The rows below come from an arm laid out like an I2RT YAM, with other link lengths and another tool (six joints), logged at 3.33 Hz.
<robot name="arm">
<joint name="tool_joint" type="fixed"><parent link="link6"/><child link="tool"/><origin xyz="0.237 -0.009 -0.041" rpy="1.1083 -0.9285 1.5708"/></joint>
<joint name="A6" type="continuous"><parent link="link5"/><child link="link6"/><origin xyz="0.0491 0 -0.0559" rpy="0 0 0"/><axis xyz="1 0 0"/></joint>
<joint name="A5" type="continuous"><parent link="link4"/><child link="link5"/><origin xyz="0.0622 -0.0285 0.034" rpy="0 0 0"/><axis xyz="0 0 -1"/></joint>
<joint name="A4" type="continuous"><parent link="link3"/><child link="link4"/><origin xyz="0.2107 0.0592 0.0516" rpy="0 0 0"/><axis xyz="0 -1 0"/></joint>
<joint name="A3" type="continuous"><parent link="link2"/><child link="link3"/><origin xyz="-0.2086 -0.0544 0" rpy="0 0 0"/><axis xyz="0 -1 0"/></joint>
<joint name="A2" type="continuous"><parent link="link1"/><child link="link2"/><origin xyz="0.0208 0.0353 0.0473" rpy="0 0 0"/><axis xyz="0 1 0"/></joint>
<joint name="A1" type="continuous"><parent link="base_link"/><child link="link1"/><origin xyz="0 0 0.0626" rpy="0 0 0"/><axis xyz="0 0 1"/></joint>
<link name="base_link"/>
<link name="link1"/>
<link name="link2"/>
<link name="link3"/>
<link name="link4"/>
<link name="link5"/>
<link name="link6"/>
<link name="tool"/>
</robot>
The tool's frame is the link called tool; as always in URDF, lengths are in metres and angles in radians. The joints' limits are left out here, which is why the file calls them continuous.
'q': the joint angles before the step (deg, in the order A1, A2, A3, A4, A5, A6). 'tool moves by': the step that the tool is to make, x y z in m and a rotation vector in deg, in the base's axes. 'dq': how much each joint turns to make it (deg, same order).
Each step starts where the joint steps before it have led.
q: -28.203, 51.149, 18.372, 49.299, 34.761, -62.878
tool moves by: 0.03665, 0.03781, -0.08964, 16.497, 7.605, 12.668
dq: 0.386, -11.874, 3.171, -36.444, -11.139, 13.903
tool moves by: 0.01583, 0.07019, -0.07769, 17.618, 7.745, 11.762
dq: 0.159, -3.417, 6.815, -28.045, -14.118, 9.213
